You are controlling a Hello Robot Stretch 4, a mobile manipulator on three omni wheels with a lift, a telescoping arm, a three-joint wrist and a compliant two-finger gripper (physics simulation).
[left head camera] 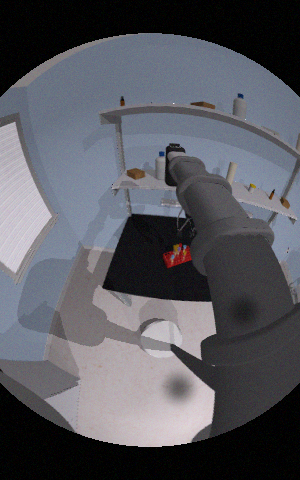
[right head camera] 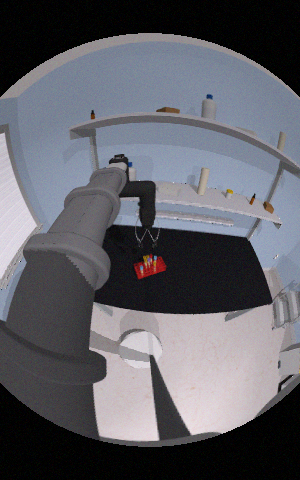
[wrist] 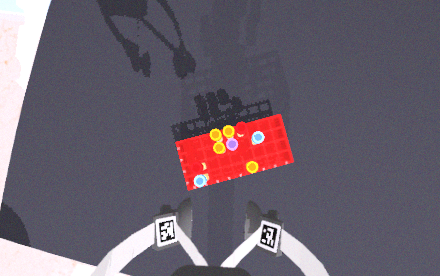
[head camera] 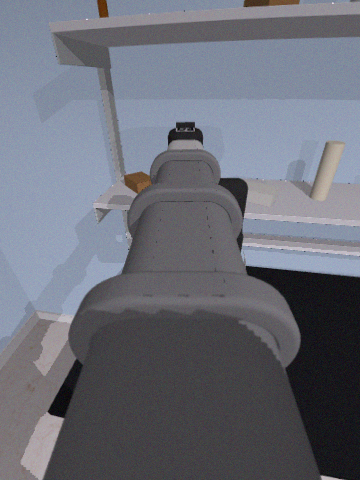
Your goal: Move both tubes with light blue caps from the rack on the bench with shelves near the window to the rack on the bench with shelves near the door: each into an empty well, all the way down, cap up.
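Pixels of known places: hand, tool point: (left head camera: 184,234) (right head camera: 146,244) (wrist: 218,220); robot's base, link origin: (left head camera: 160,337) (right head camera: 141,348).
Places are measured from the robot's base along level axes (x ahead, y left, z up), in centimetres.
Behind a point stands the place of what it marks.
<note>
A red tube rack (wrist: 272,150) {x 58.2, y -18.2, z 74.9 cm} (left head camera: 170,263) (right head camera: 159,272) {x 55.0, y -17.5, z 74.3 cm} stands on the black bench top. In the wrist view it holds two tubes with light blue caps: one light blue cap (wrist: 200,181) {x 52.5, y -5.3, z 85.4 cm} near the rack's lower left corner, the other light blue cap (wrist: 258,137) {x 60.0, y -14.1, z 85.4 cm} toward its upper right. Four yellow caps, a purple cap (wrist: 232,144) {x 58.6, y -10.0, z 85.4 cm} and two red caps also show in it. My gripper (wrist: 218,220) {x 51.6, y -8.7, z 105.9 cm} (right head camera: 147,245) {x 51.6, y -8.7, z 105.9 cm} is open and empty, its fingers apart above the bench; in the wrist view they show below the rack's near edge. In the head camera view my arm hides the rack. The other rack does not show.
Above the bench (right head camera: 215,270) {x 52.0, y -60.9, z 73.5 cm} runs a shelf (head camera: 300,212) {x 72.9, y -34.5, z 119.2 cm} with a brown box (head camera: 137,181) {x 89.4, y 17.3, z 123.2 cm}, a white bottle (left head camera: 160,167) {x 85.1, y 1.4, z 127.6 cm} and a beige cylinder (head camera: 327,171) {x 81.1, y -43.5, z 129.0 cm}. A higher shelf (head camera: 200,27) {x 81.0, y -3.5, z 163.0 cm} hangs over it. A round white stool (left head camera: 161,339) {x -0.6, y -0.1, z 18.7 cm} stands on the floor before the bench.
</note>
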